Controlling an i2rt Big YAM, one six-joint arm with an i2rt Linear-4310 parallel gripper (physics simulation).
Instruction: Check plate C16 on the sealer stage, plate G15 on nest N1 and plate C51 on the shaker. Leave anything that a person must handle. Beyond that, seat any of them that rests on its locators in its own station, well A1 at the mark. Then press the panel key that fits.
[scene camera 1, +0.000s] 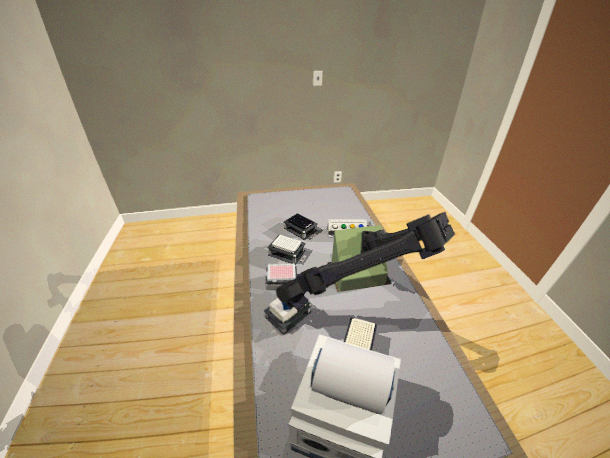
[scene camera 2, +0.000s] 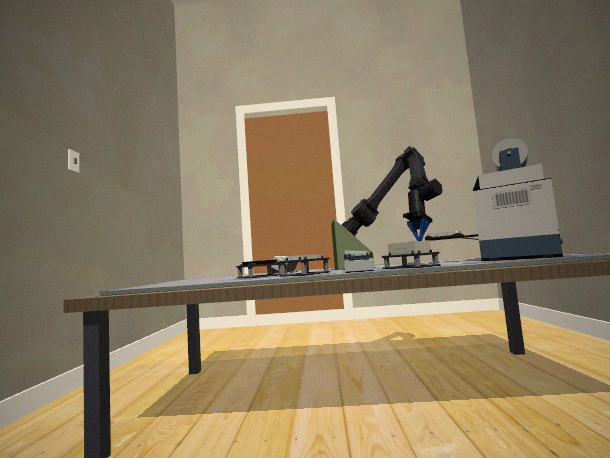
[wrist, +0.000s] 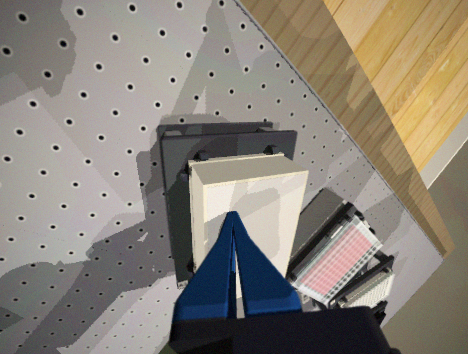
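My gripper (scene camera 1: 286, 305) (scene camera 2: 419, 240) (wrist: 232, 217) is shut and empty, its blue fingertips at or just above the top of a tall cream plate (scene camera 1: 281, 311) (scene camera 2: 407, 247) (wrist: 255, 215). That plate stands on a dark raised station (scene camera 1: 285, 327) (scene camera 2: 411, 257) (wrist: 175, 215). I cannot read the station's name. A cream well plate (scene camera 1: 361, 332) lies on the stage in front of the sealer (scene camera 1: 345, 410) (scene camera 2: 520, 215). A pink plate (scene camera 1: 281, 272) (wrist: 340, 258), a white plate (scene camera 1: 288, 244) (wrist: 372, 291) and a black plate (scene camera 1: 300, 221) are on other stations. The key panel (scene camera 1: 347, 224) (scene camera 2: 358, 262) shows white, green, yellow and blue keys.
The green arm mount (scene camera 1: 350, 245) (scene camera 2: 346, 247) stands beside the row of stations, close to the panel. The sealer carries a large white roll (scene camera 1: 354, 375) (scene camera 2: 509, 153). The table edge (scene camera 1: 242, 320) (wrist: 350, 100) runs close along the stations.
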